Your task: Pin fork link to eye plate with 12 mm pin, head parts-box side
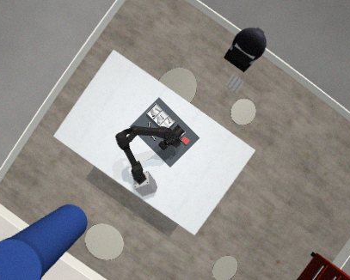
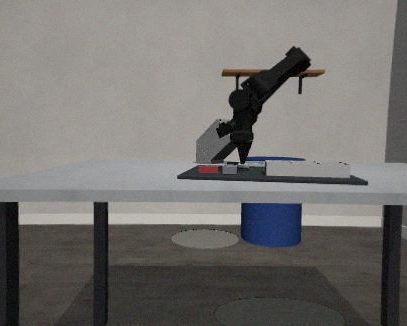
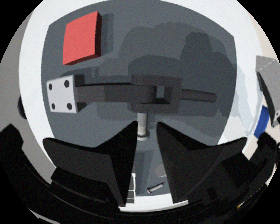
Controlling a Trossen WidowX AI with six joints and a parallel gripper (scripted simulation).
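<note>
The eye plate lies 4 cm below my hand, 3 cm to the right of it and 2 cm ahead of it. The rest, counted from my hand: grey pin (4 cm below); then dark mat (7 cm to the left, 6 cm below, 1 cm behind); then fork link (4 cm below, 3 cm to the right, 2 cm behind).
</note>
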